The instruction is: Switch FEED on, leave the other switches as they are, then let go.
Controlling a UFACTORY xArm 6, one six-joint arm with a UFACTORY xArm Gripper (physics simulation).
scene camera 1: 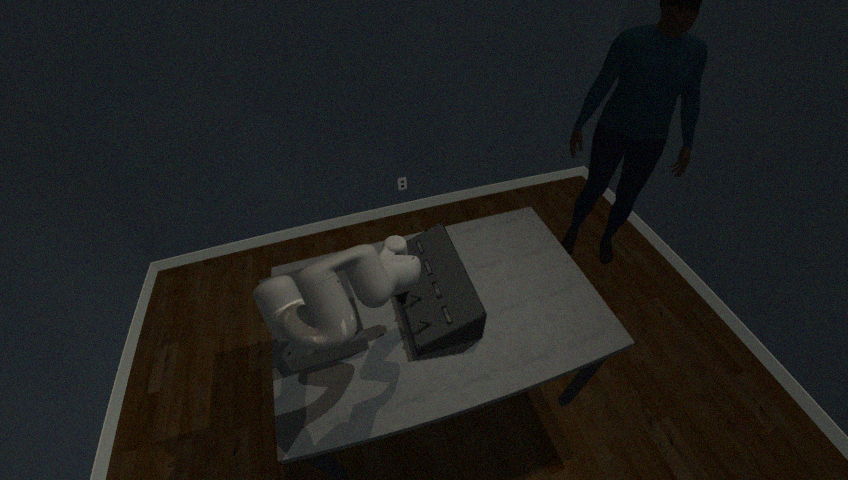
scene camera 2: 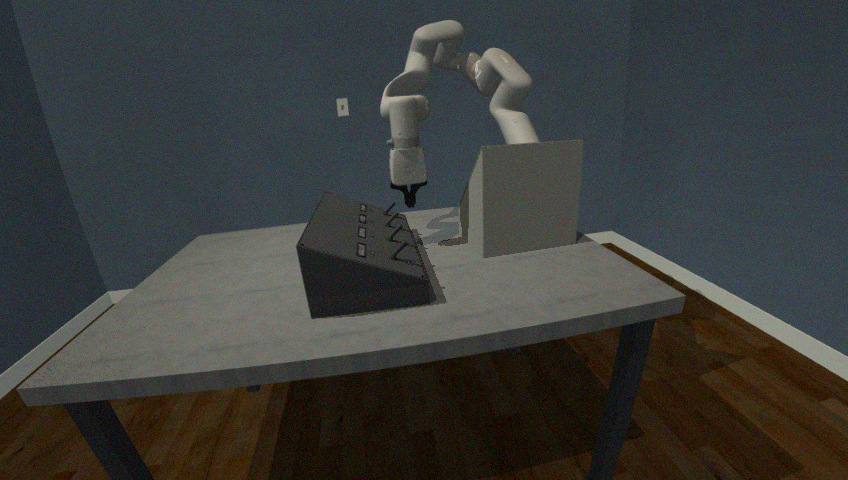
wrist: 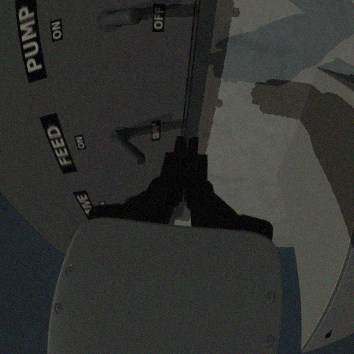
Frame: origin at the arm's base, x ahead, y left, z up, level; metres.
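Where they show: gripper, between the fingertips: (scene camera 1: 402,301) (scene camera 2: 410,206) (wrist: 187,150); arm's base, origin of its link: (scene camera 2: 533,168).
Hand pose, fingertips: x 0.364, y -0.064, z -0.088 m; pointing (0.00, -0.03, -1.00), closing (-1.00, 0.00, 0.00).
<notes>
Each offset is from my fingertips to the top centre of the thing. Level surfaces: height alone.
The dark sloped switch panel (scene camera 1: 458,285) (scene camera 2: 357,279) stands on the table, with a row of levers. In the wrist view the FEED label @(dx +0.142, dy +0.009, dz -0.010 m) (wrist: 57,144) has ON beside it and OFF nearer the panel's front edge. The FEED lever @(dx +0.060, dy +0.018, dz -0.004 m) (wrist: 132,150) leans towards the OFF side. The PUMP lever @(dx +0.048, dy -0.102, dz -0.004 m) (wrist: 117,18) shows above it; the DRIVE label @(dx +0.155, dy +0.128, dz -0.010 m) (wrist: 82,201) is partly covered by my gripper, and its lever is hidden. My gripper (scene camera 2: 410,205) (wrist: 187,150) is shut and empty, above the panel's front edge and apart from the FEED lever. Scene camera 1 shows it mostly behind the arm.
The grey table @(dz -0.132 m) (scene camera 1: 511,255) (scene camera 2: 208,321) carries the panel and the arm. A tall pale block (scene camera 2: 529,196) stands on the right in scene camera 2, in front of the arm's base. A person (scene camera 1: 642,101) stands beyond the table's far right corner.
</notes>
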